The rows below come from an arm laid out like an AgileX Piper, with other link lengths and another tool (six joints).
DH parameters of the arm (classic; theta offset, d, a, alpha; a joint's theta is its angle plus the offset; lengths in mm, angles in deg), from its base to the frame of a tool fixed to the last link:
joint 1: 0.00 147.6 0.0 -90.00
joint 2: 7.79 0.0 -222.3 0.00
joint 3: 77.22 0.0 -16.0 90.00
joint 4: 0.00 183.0 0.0 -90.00
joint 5: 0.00 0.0 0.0 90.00
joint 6: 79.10 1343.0 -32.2 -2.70
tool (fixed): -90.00 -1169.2 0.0 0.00
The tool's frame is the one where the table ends.
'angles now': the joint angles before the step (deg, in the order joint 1, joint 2, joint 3, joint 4, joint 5, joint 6). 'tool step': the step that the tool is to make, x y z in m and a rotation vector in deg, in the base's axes. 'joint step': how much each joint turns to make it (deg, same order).
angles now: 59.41, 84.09, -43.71, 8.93, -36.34, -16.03
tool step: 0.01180, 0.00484, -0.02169, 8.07, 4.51, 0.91
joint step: -5.16, 6.36, 3.20, -9.47, -13.17, 16.03
